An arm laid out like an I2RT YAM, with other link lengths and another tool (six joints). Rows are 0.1 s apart.
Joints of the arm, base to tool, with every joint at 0 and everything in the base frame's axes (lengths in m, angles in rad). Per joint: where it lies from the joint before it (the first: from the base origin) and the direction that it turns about. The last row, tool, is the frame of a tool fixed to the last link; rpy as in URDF.
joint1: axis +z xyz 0 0 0.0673
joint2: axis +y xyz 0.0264 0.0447 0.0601
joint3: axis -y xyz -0.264 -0.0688 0
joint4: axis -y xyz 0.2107 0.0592 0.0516
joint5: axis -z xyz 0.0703 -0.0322 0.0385
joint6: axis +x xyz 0.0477 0 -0.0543
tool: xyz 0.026 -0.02 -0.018 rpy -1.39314 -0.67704 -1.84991
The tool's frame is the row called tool.
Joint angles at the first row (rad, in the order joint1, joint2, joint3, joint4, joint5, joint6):
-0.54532 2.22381 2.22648 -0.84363 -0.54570 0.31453
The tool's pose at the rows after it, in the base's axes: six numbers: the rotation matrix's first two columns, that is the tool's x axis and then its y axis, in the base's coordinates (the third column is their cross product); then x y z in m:
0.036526, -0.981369, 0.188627, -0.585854, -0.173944, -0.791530, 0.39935, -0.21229, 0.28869
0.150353, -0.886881, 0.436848, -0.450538, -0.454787, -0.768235, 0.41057, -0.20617, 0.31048
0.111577, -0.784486, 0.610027, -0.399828, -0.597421, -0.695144, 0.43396, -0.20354, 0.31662
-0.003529, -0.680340, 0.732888, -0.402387, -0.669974, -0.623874, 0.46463, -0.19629, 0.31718
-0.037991, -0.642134, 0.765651, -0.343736, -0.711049, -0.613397, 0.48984, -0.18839, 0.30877
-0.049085, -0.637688, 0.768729, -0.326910, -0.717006, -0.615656, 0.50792, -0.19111, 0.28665
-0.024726, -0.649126, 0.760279, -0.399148, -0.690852, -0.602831, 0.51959, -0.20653, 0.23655
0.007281, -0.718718, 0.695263, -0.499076, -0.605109, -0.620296, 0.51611, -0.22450, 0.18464
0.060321, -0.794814, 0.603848, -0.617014, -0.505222, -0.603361, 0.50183, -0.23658, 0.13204
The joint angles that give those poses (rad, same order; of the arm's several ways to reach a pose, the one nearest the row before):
-0.54684 2.15135 2.22690 -0.86730 -0.54570 0.13753
-0.51138 2.11738 2.22686 -0.79976 -0.52549 -0.09786
-0.46025 2.13307 2.22658 -0.67050 -0.39998 -0.18864
-0.39044 2.17501 2.22655 -0.49806 -0.20886 -0.21420
-0.35496 2.22573 2.22651 -0.36910 -0.18940 -0.23174
-0.34811 2.29096 2.22647 -0.28285 -0.18941 -0.23061
-0.36296 2.39473 2.22653 -0.24856 -0.16002 -0.22716
-0.39655 2.48283 2.22647 -0.27943 -0.16080 -0.16804
-0.42936 2.56295 2.22651 -0.36834 -0.17110 -0.11731

